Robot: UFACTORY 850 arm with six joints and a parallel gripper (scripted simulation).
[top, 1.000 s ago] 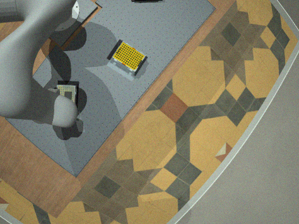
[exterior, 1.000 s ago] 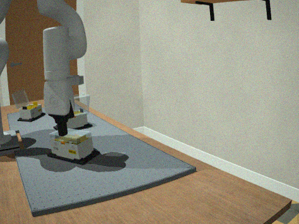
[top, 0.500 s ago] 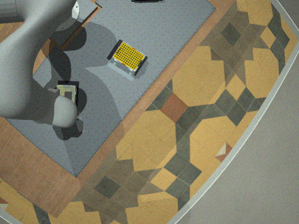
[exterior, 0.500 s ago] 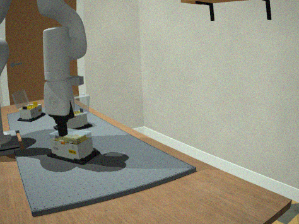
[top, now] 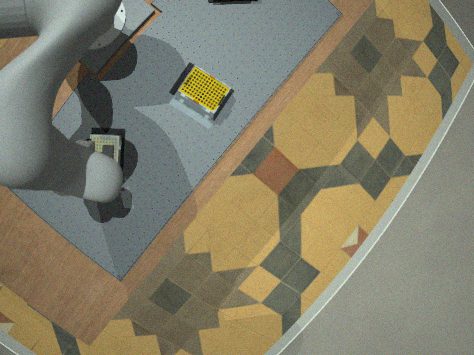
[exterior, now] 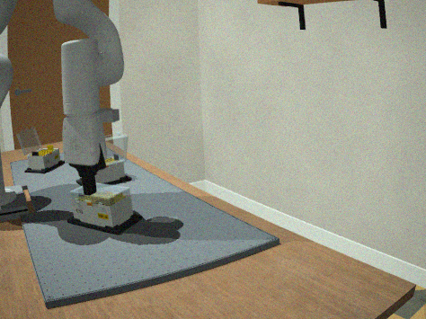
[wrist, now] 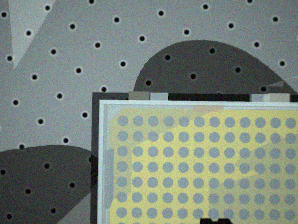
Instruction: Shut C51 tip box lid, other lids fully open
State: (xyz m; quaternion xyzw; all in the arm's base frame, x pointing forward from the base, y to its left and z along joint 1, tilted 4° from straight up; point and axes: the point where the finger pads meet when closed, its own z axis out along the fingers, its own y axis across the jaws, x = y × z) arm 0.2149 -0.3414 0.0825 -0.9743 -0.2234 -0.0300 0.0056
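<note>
Now: hand 30 mm short of the clear lid, 30 mm above it and 10 mm to the right of it.
</note>
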